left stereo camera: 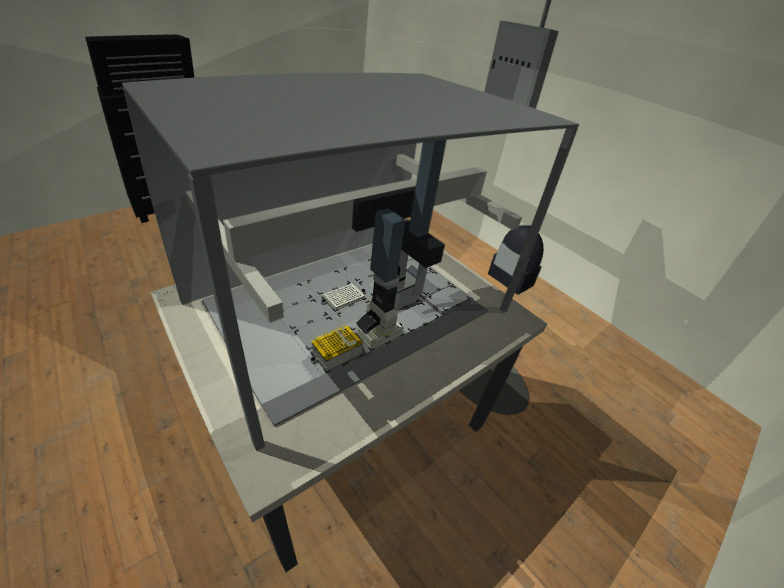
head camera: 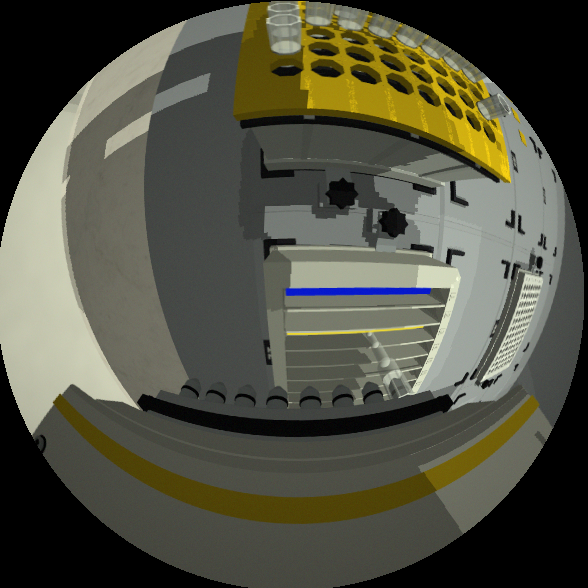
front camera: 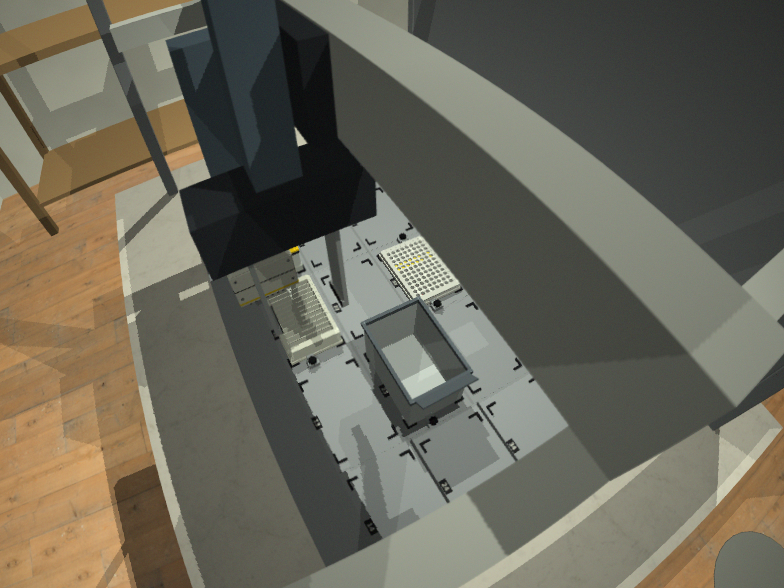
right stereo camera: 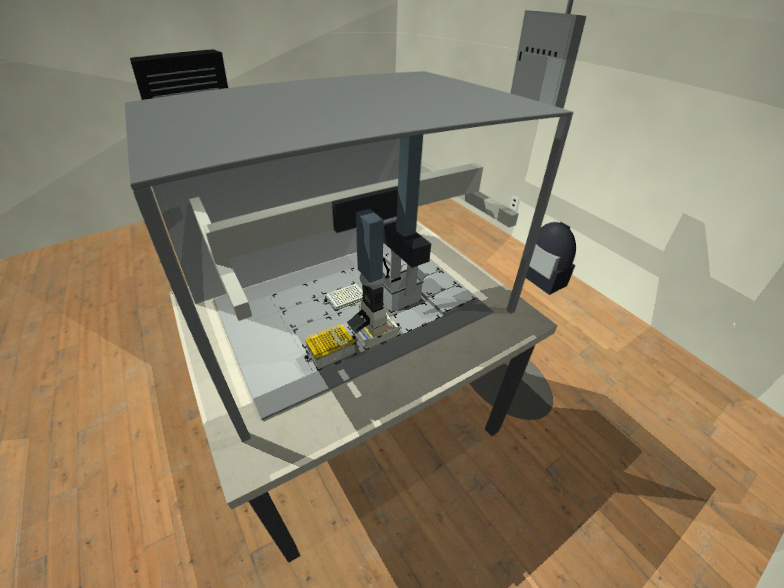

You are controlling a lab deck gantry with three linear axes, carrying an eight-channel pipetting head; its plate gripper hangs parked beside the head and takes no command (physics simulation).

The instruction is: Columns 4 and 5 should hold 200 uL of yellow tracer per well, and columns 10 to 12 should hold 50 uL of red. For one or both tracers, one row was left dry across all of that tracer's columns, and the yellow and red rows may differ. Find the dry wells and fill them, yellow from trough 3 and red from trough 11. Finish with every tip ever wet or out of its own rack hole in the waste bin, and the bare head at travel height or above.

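The pipetting head (head camera: 296, 425) (left stereo camera: 383, 297) (right stereo camera: 373, 297) is low over the trough reservoir (front camera: 316, 349) (head camera: 356, 269). In the head camera one clear tip (head camera: 383, 359) is on the rightmost channel; its end reaches in at the yellow strip (head camera: 307, 332) of trough 3. The other visible channels are bare. A blue strip (head camera: 356, 291) lies in the first trough. The well plate (front camera: 421, 268) (head camera: 514, 323) (left stereo camera: 343, 296) (right stereo camera: 343, 296) shows yellow wells; its dry rows are too small to tell. The parked plate gripper (front camera: 307, 308) (left stereo camera: 411, 289) (right stereo camera: 404, 289) has its fingers apart, empty.
The yellow tip rack (head camera: 383, 104) (left stereo camera: 335, 342) (right stereo camera: 329, 341) stands beside the reservoir, with several clear tips and many holes. The grey waste bin (front camera: 443, 391) stands open near the reservoir and plate. Black knobs (head camera: 341, 193) sit between rack and reservoir.
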